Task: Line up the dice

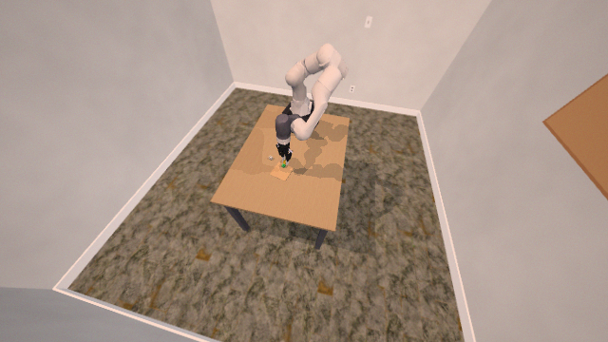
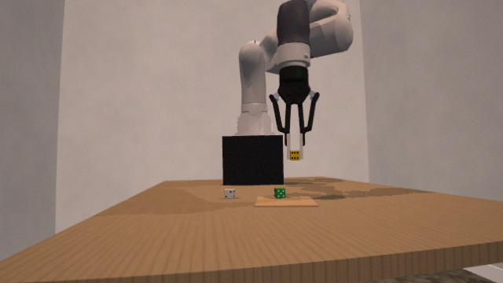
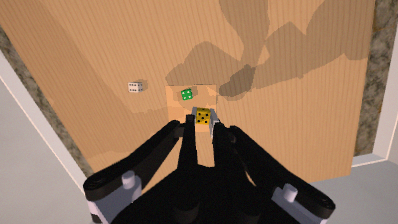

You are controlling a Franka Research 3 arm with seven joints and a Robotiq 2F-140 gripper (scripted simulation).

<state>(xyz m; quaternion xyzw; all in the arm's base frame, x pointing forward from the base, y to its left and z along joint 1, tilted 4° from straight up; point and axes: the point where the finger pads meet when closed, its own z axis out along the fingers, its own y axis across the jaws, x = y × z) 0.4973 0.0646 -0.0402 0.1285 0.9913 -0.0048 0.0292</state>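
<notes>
Right now the tan mat is 1 cm ahead of my hand, 3 cm to the right of it and 14 cm below it. From my hand the other things lie so: white die 7 cm behind, 17 cm to the right, 12 cm below; then green die 3 cm behind, 4 cm to the right, 12 cm below; then yellow die 2 cm below.
</notes>
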